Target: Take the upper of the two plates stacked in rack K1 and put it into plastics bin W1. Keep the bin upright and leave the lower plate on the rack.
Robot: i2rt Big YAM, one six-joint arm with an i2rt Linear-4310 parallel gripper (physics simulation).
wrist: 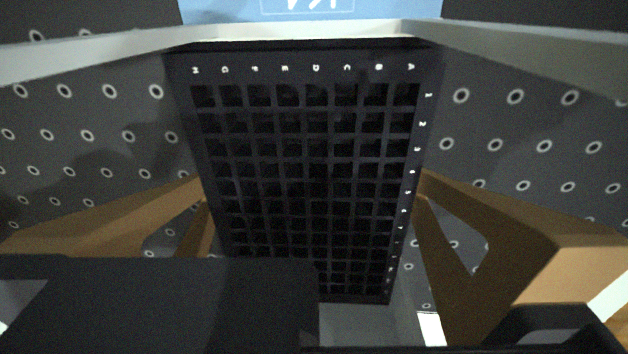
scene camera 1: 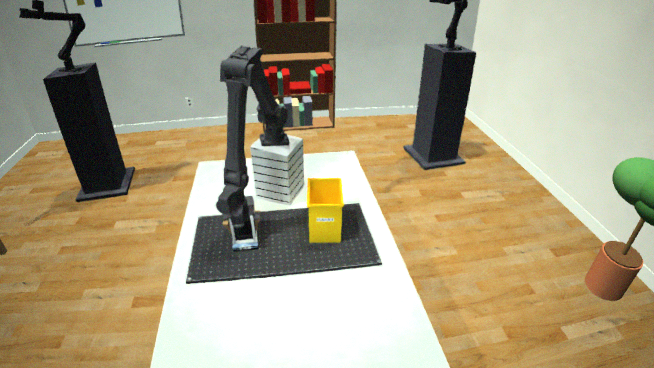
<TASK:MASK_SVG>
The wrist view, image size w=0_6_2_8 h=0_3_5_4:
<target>my gripper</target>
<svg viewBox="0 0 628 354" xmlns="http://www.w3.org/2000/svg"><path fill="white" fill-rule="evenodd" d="M628 239L612 227L466 184L422 167L410 217L446 345L320 346L319 274L317 268L306 260L294 257L208 257L216 227L198 172L159 187L18 230L0 244L0 321L8 327L0 335L0 354L628 354L627 350L587 305L628 271ZM201 199L190 227L172 257L142 256L141 246L147 236ZM428 198L486 238L488 252L472 277L442 232Z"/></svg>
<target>black multi-well plate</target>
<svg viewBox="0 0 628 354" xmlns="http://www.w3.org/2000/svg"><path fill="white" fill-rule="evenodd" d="M169 47L170 52L160 54L225 257L300 258L310 262L318 270L319 303L389 305L446 68L446 63L442 59L445 45L419 37L206 41Z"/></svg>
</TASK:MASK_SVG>
